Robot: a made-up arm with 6 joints. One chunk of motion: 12 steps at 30 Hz.
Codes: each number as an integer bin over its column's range. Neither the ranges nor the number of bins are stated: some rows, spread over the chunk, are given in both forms.
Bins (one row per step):
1: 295 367 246 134 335 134
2: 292 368 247 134 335 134
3: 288 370 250 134 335 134
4: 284 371 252 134 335 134
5: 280 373 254 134 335 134
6: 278 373 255 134 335 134
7: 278 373 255 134 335 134
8: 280 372 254 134 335 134
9: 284 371 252 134 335 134
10: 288 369 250 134 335 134
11: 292 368 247 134 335 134
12: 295 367 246 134 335 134
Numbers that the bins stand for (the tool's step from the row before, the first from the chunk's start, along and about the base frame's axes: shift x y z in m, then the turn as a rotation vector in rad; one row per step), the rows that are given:
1: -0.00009 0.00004 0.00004 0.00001 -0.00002 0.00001
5: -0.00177 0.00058 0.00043 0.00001 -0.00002 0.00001
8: -0.00177 0.00049 0.00043 0.00001 -0.00002 0.00001
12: -0.00009 0.00004 0.00004 0.00001 -0.00002 0.00001
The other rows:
2: -0.00043 0.00013 0.00008 0.00001 -0.00002 0.00001
3: -0.00087 0.00031 0.00023 0.00001 -0.00002 0.00001
4: -0.00132 0.00040 0.00033 0.00001 -0.00002 0.00001
6: -0.00199 0.00058 0.00048 0.00001 -0.00002 0.00001
7: -0.00199 0.00058 0.00048 0.00001 -0.00002 0.00001
9: -0.00132 0.00040 0.00033 0.00001 -0.00002 0.00001
10: -0.00087 0.00022 0.00023 0.00001 -0.00002 0.00001
11: -0.00043 0.00013 0.00008 0.00001 -0.00002 0.00001

